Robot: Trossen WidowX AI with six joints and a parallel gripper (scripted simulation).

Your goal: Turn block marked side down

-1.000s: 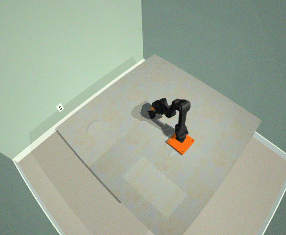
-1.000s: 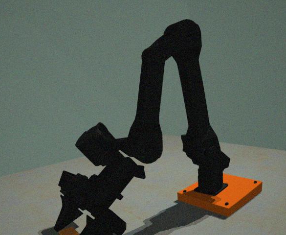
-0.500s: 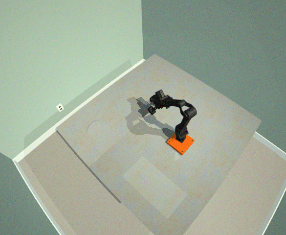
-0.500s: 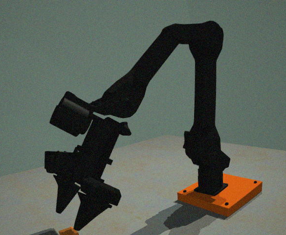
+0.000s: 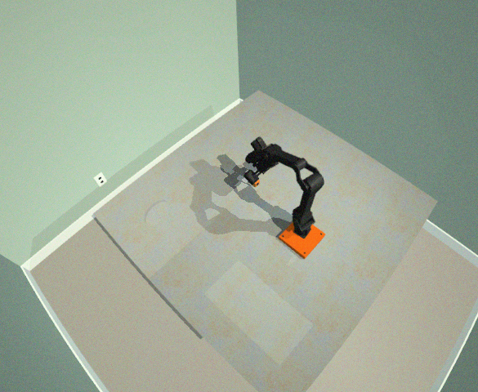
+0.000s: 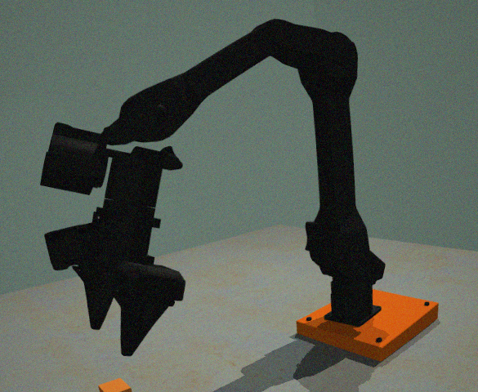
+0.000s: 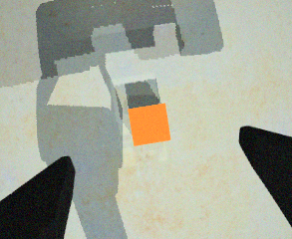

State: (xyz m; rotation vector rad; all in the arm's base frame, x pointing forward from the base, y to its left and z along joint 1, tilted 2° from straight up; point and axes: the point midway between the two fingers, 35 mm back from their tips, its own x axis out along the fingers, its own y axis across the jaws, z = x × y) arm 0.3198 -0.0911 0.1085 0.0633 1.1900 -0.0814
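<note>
Right now my gripper tip is 7 cm above the block.
</note>
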